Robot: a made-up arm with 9 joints.
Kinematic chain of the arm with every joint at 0, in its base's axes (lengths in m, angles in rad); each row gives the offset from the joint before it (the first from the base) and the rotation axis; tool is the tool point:
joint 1: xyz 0 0 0.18 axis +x
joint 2: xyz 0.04 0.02 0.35 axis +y
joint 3: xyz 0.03 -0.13 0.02 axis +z
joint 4: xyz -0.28 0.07 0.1 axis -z
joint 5: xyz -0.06 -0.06 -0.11 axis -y
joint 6: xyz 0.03 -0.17 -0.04 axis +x
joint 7: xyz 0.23 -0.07 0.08 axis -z
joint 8: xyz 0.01 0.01 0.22 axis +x
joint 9: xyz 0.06 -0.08 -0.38 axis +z
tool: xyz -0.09 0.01 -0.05
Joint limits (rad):
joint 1: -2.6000..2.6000
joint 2: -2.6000..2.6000
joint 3: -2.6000..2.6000
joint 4: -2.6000..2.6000
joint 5: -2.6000..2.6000
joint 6: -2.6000..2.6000
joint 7: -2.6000..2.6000
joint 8: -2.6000..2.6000
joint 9: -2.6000..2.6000
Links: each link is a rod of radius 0.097 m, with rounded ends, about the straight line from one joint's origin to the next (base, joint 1, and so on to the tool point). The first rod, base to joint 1, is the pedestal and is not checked.
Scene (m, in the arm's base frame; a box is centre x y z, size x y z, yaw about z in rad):
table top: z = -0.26
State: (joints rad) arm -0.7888 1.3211 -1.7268 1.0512 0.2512 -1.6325 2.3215 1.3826 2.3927
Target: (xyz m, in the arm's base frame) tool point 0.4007 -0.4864 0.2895
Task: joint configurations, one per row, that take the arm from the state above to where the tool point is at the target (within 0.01 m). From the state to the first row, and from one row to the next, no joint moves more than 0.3 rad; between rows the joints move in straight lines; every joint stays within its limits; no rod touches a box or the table.
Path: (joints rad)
1: -0.8769 1.4433 -1.9444 1.1197 0.5039 -1.5952 2.3911 1.4757 2.4202
2: -0.9650 1.5656 -2.1619 1.1882 0.7566 -1.5580 2.4608 1.5688 2.4478
3: -1.0531 1.6878 -2.3795 1.2566 1.0092 -1.5207 2.5304 1.6619 2.4753
4: -1.1412 1.8101 -2.5970 1.3251 1.2619 -1.4834 2.6000 1.7550 2.5029

